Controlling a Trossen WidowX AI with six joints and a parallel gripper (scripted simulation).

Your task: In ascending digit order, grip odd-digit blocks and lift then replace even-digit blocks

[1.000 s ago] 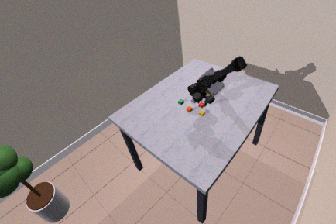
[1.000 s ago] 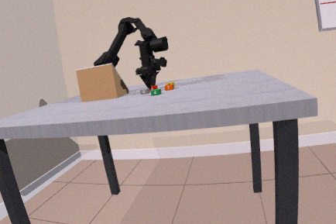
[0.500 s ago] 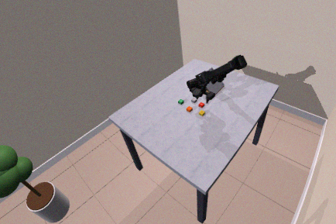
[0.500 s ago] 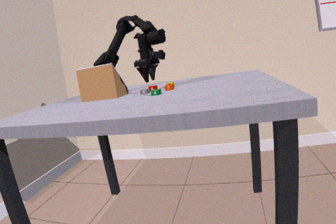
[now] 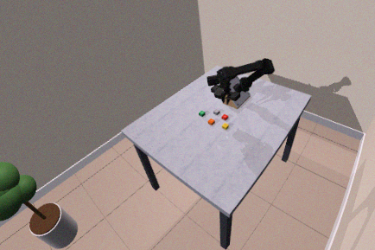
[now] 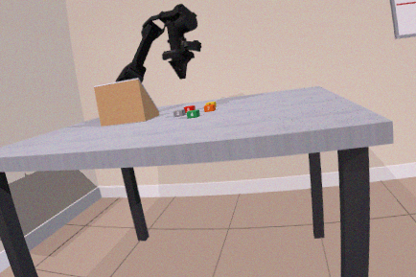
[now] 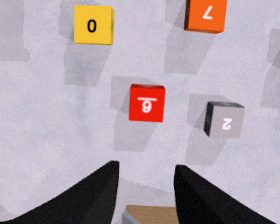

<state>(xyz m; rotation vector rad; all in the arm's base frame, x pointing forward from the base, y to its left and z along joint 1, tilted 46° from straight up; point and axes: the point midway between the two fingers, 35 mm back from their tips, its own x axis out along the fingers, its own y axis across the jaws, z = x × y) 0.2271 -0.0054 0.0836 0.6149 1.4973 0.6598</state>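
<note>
The orange block lies 100 mm ahead of my gripper tip, 50 mm to the right of it and 110 mm below it. From my gripper tip the other things lie so: grey block: 80 mm to the right, 110 mm below; then red block: 10 mm ahead, 110 mm below; then yellow block: 80 mm ahead, 50 mm to the left, 110 mm below.
</note>
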